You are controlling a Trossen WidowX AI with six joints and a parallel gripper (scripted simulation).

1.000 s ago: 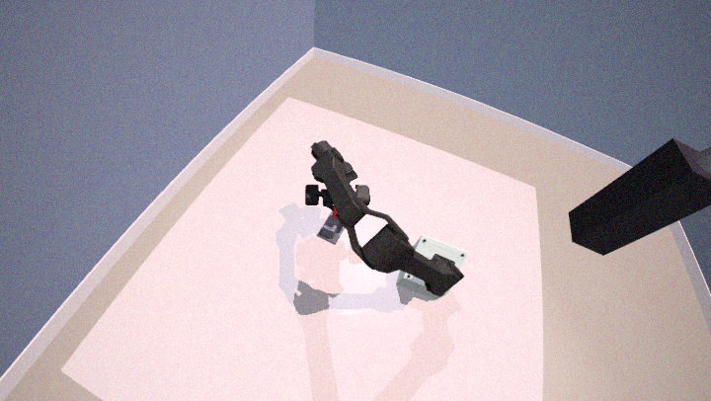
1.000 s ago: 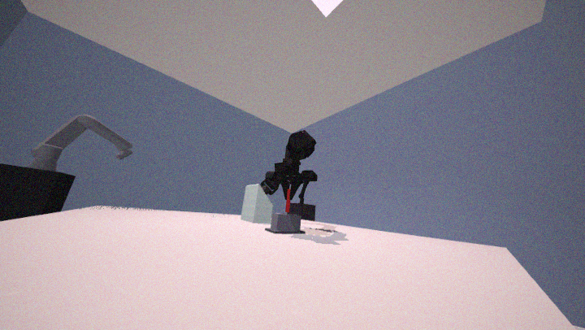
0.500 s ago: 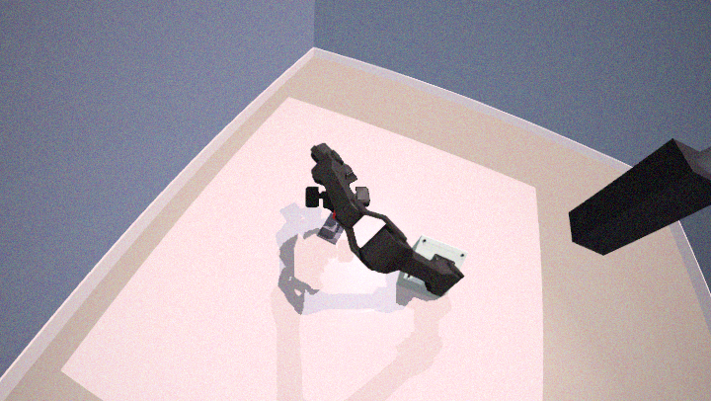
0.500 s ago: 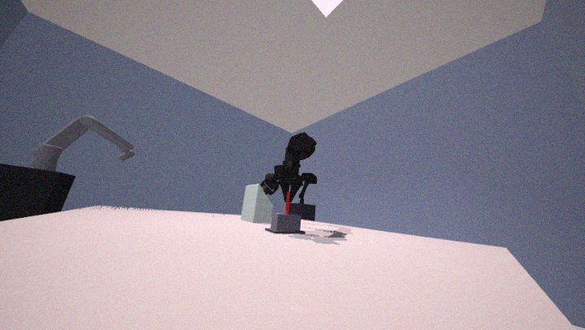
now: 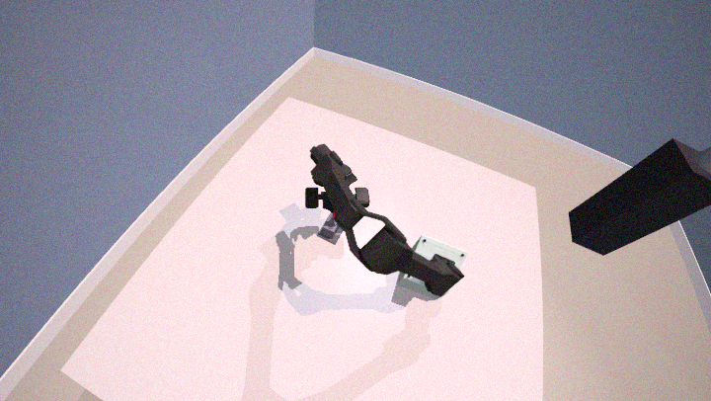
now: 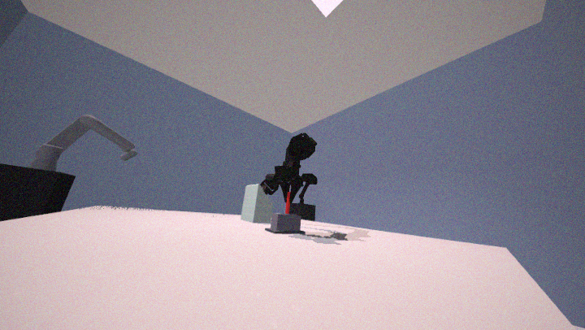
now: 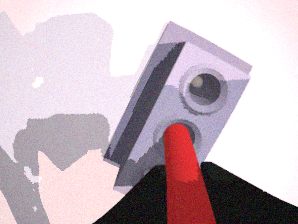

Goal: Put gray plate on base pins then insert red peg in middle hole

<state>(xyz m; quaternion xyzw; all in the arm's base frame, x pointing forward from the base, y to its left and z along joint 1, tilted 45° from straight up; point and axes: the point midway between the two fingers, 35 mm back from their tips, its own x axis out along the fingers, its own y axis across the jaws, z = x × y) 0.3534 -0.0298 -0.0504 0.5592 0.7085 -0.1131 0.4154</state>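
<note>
The red peg lies right at my gripper tip. Also, from my gripper tip: base (9 cm below); gray plate (5 cm below).
</note>
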